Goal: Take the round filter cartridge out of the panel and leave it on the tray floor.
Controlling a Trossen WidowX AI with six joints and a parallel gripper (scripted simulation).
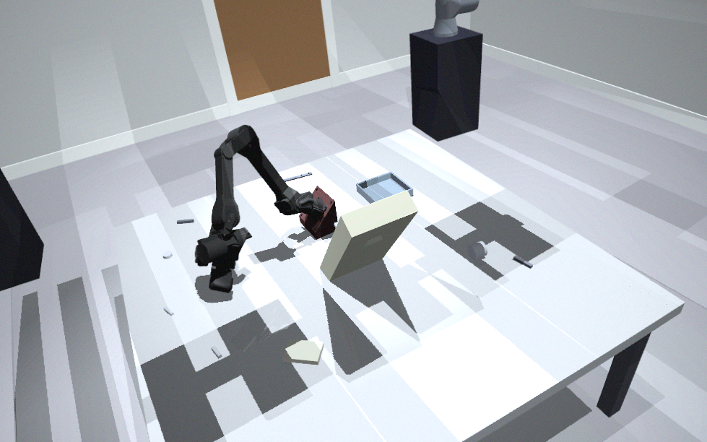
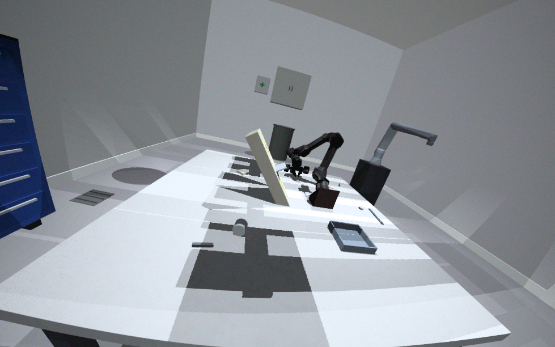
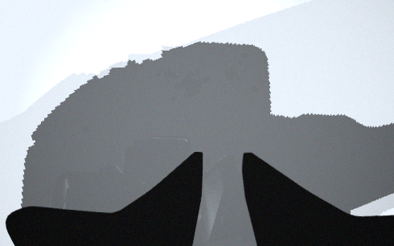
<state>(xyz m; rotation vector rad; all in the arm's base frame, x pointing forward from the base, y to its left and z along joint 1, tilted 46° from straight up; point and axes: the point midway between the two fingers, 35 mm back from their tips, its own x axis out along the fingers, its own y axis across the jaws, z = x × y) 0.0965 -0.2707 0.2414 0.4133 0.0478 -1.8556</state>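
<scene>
The round white filter cartridge lies 390 mm to the left of my gripper tip, 290 mm ahead of it and 230 mm above it. From my gripper tip the other things lie so: cream service panel: 390 mm to the left, 240 mm ahead, 160 mm above; tray: 660 mm to the left, 150 mm behind.
</scene>
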